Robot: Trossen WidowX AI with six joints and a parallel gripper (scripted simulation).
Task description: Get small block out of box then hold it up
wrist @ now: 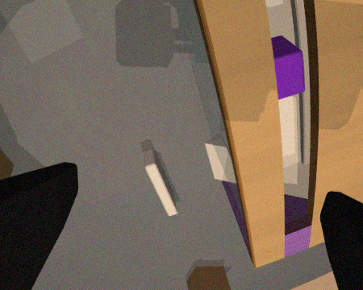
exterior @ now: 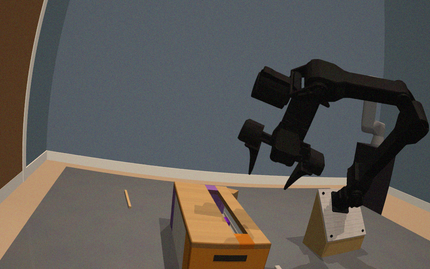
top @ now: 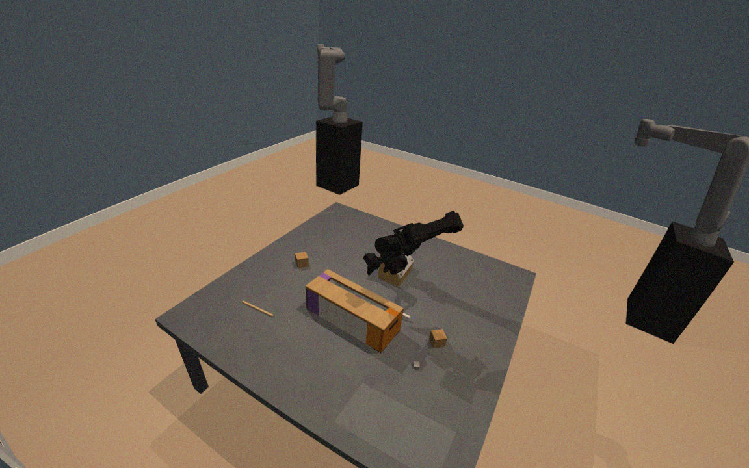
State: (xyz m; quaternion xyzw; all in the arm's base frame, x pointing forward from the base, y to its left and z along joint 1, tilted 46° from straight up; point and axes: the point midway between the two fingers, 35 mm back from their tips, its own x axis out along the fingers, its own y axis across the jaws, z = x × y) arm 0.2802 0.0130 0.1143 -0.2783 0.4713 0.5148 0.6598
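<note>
The wooden box is 150 mm below my gripper tip, 60 mm ahead of it and 40 mm to the right of it. From my gripper tip the other things lie so: purple block: 120 mm below, 70 mm ahead, 40 mm to the right; grey piece: 300 mm to the left, 200 mm below, 140 mm ahead; thin wooden stick: 380 mm to the right, 310 mm ahead, 200 mm below.
</note>
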